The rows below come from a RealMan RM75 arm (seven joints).
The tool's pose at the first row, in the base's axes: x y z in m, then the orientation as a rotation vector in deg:
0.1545 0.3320 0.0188 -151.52 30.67 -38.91
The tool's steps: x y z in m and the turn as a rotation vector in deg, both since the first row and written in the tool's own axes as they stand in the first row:
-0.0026 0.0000 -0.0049 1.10 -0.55 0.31
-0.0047 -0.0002 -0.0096 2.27 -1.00 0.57
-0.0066 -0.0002 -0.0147 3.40 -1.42 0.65
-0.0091 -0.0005 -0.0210 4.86 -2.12 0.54
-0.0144 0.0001 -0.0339 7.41 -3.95 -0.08
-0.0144 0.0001 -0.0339 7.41 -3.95 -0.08
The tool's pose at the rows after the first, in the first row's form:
0.1499 0.3320 0.0218 -150.47 30.39 -38.18
0.1458 0.3319 0.0250 -149.36 30.04 -37.61
0.1416 0.3315 0.0284 -148.36 29.50 -37.12
0.1364 0.3313 0.0328 -147.18 28.48 -36.36
0.1252 0.3300 0.0411 -145.38 26.04 -34.36
0.1252 0.3300 0.0411 -145.38 26.04 -34.36

